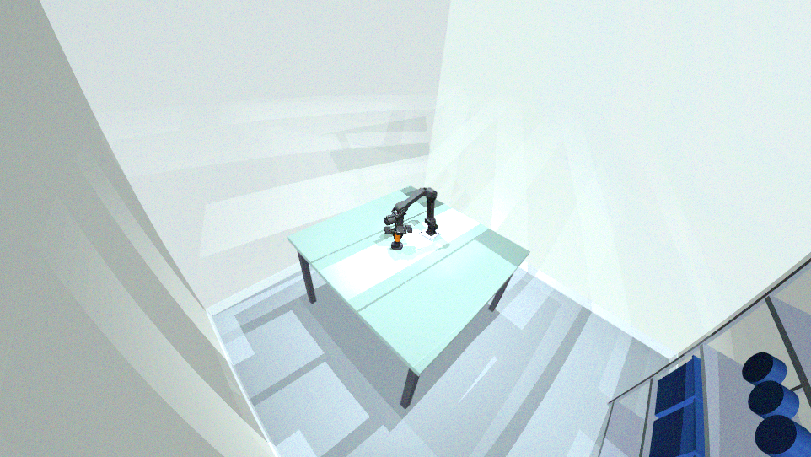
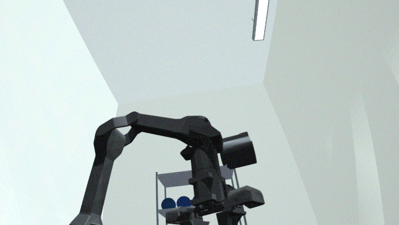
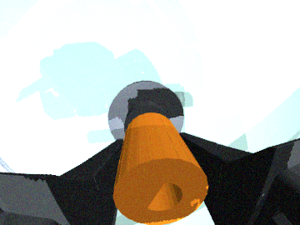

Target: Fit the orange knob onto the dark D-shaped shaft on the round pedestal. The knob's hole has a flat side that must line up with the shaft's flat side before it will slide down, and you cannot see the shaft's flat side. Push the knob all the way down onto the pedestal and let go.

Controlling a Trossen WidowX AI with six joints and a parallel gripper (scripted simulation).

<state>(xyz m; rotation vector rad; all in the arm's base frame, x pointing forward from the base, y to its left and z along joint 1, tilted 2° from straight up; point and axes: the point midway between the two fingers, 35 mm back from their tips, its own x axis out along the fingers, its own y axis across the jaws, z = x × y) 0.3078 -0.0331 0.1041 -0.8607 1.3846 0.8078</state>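
My gripper tip is 20 mm below the orange knob. Round my gripper tip: round pedestal 40 mm below.
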